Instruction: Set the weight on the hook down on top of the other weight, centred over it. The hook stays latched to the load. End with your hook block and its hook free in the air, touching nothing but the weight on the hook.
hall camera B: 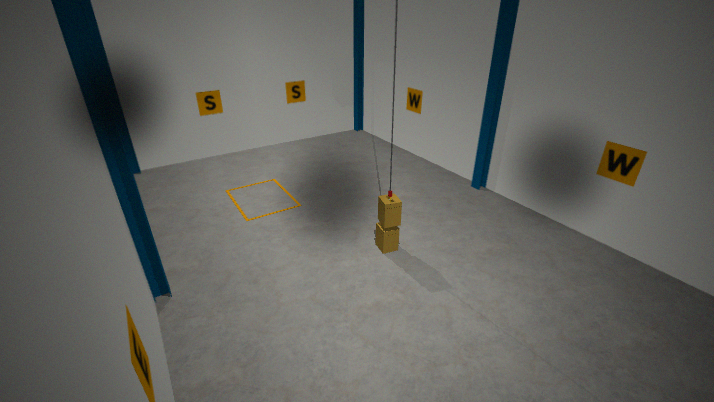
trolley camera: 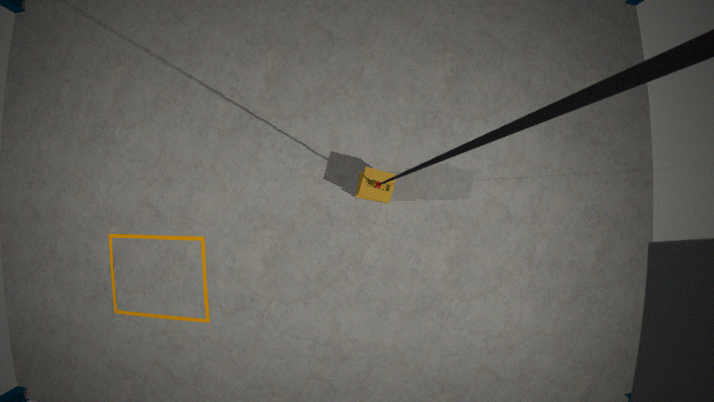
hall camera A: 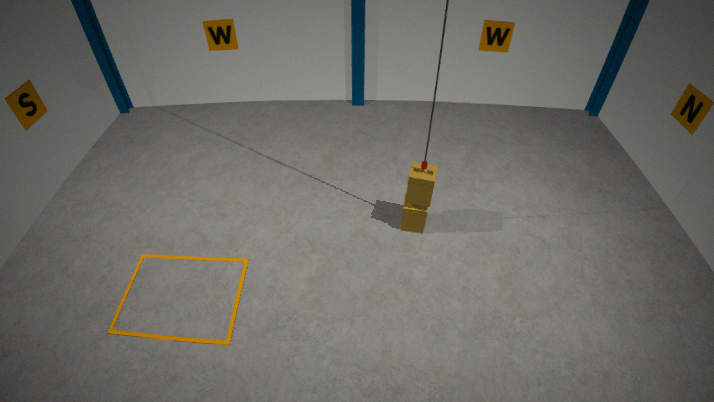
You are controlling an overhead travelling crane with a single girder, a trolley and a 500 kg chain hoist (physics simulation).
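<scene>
The yellow weight on the hook (hall camera A: 420,192) (hall camera B: 389,212) (trolley camera: 376,194) is upright right above the other yellow weight (hall camera A: 414,221) (hall camera B: 387,240), which stands on the floor. A thin strip of the lower weight's top shows in hall camera A, and a narrow dark band lies between the two in hall camera B; whether they touch I cannot tell. The upper weight looks slightly offset to the right in hall camera B. My red hook block (hall camera A: 424,165) (hall camera B: 390,194) (trolley camera: 378,185) is at the upper weight's top, its hook latched to it; the hook itself is too small to make out. The chain looks straight.
A yellow-orange marked rectangle (hall camera A: 195,258) (hall camera B: 287,192) (trolley camera: 205,280) lies on the floor (hall camera A: 325,325), well away from the weights. Blue columns (hall camera A: 358,55) (hall camera B: 495,95) stand along the walls. Shadows of the weights and chain fall on the floor beside them.
</scene>
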